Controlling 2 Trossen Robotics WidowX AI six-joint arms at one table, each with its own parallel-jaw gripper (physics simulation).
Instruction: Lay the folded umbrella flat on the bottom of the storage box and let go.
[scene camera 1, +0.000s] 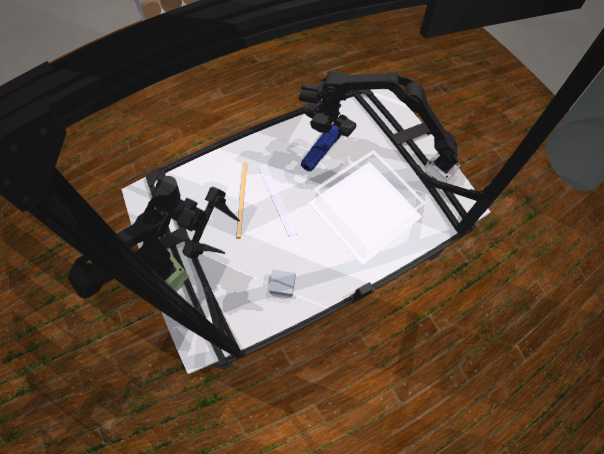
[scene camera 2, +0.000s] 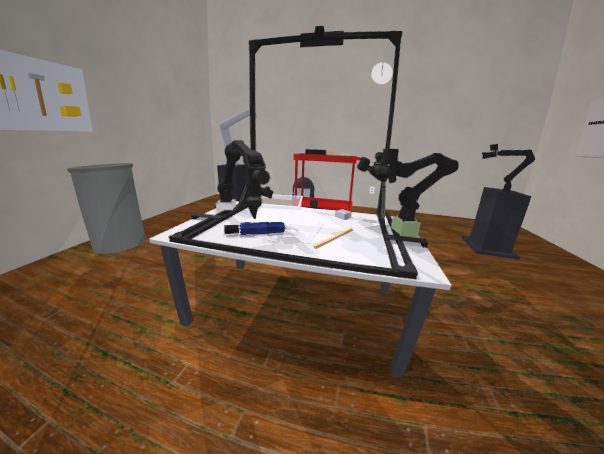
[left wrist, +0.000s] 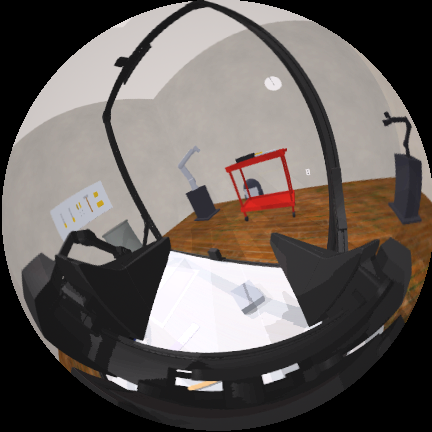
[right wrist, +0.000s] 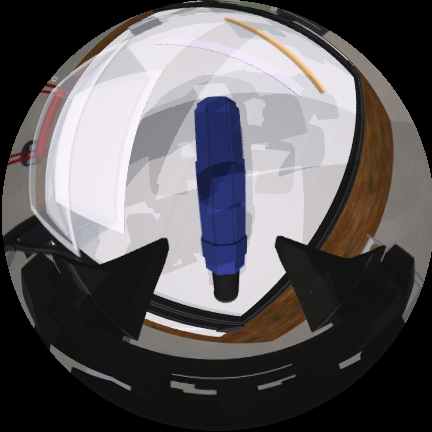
Labels:
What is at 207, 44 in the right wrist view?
A ruler.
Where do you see a folded umbrella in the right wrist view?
220, 172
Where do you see a storage box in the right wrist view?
75, 158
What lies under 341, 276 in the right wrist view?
My right gripper.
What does my right gripper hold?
Nothing.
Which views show the storage box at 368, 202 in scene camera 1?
Scene camera 1, scene camera 2, the left wrist view and the right wrist view: all of them.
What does the folded umbrella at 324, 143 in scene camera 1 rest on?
The table.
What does the storage box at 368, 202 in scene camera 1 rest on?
The table.

